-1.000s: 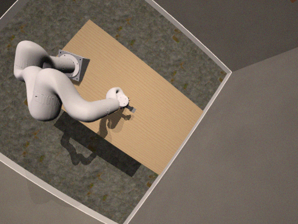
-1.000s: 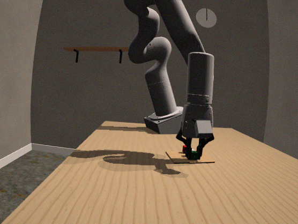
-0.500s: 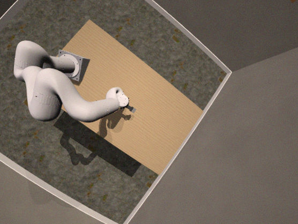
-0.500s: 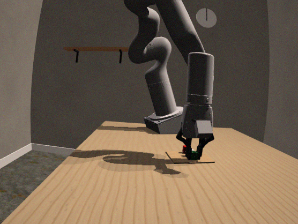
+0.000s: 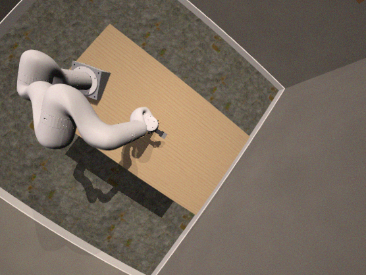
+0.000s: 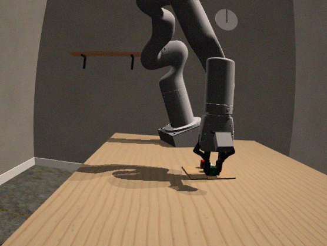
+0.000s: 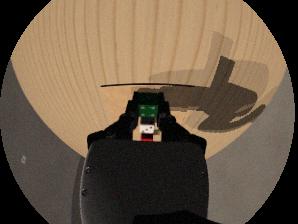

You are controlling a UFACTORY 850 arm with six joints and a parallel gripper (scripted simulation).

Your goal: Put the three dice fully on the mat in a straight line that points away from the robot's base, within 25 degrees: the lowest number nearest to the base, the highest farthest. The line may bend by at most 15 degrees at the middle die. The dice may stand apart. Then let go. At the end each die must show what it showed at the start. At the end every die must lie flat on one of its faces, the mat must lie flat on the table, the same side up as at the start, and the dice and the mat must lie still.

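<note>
Now: the green die 10 mm below my hand. From my hand the other things lie so: white die: 50 mm behind, 10 mm below; red die: 100 mm behind, 10 mm below; tan mat: 50 mm behind, 30 mm below.
</note>
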